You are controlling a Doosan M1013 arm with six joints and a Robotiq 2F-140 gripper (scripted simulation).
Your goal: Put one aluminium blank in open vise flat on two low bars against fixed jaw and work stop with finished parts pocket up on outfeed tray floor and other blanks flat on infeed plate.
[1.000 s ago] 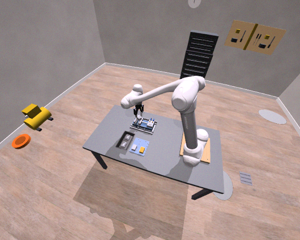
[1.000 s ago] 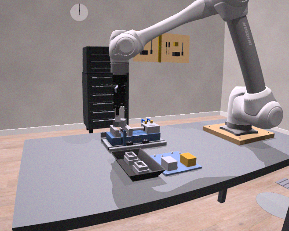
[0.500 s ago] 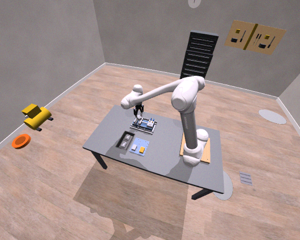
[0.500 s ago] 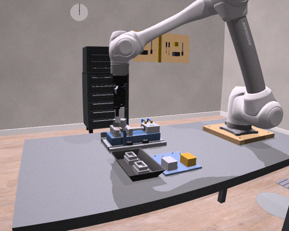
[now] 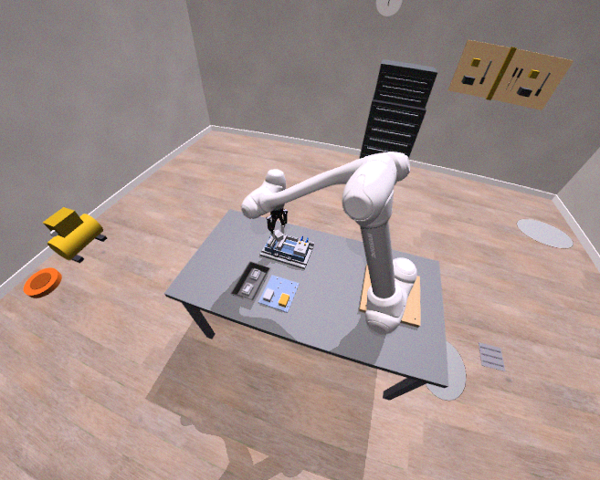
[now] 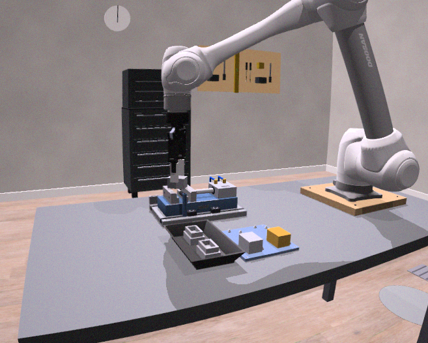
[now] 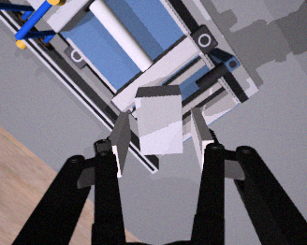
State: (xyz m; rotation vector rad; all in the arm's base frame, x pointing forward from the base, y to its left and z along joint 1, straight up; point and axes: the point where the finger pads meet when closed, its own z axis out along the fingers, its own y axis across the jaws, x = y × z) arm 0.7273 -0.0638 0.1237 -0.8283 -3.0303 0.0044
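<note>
Now: hand 70 mm above the fixed jaw, 30 mm short of it and 20 mm to the right of it. From my hand the other things lie so: piston rod: 90 mm behind, 70 mm below, 10 mm to the left; dark work stop rod: 70 mm to the left, 60 mm below; moving jaw: 70 mm below, 40 mm behind, 20 mm to the left.
</note>
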